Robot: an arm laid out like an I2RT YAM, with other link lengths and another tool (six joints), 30 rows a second.
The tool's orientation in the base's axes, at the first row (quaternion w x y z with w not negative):
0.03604 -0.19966 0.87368 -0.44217
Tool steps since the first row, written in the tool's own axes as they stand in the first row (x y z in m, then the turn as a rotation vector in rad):
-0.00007 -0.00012 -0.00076 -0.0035 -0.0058 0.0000
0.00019 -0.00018 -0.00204 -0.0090 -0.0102 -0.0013
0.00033 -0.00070 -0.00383 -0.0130 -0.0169 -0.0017
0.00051 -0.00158 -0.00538 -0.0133 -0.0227 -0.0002
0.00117 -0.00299 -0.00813 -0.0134 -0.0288 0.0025
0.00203 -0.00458 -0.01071 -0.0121 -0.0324 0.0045
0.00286 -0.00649 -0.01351 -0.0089 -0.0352 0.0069
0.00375 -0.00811 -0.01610 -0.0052 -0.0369 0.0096
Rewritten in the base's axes. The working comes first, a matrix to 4 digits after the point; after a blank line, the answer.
The tool's axes in the first row as the columns of a matrix, in the base's axes (used below as rounded here):
-0.9177 -0.3170 0.2395
-0.3808 0.5292 -0.7582
0.1136 -0.7870 -0.6064

-0.00008 0.00054 0.00055 0.0051 -0.0017 0.0042
-0.00061 0.00138 0.00140 0.0112 -0.0010 0.0078
-0.00100 0.00241 0.00291 0.0169 -0.0027 0.0129
-0.00126 0.00305 0.00456 0.0194 -0.0068 0.0165
-0.00207 0.00414 0.00742 0.0220 -0.0120 0.0196
-0.00298 0.00492 0.01033 0.0225 -0.0160 0.0214
-0.00380 0.00572 0.01362 0.0210 -0.0205 0.0225
-0.00473 0.00649 0.01657 0.0188 -0.0248 0.0226

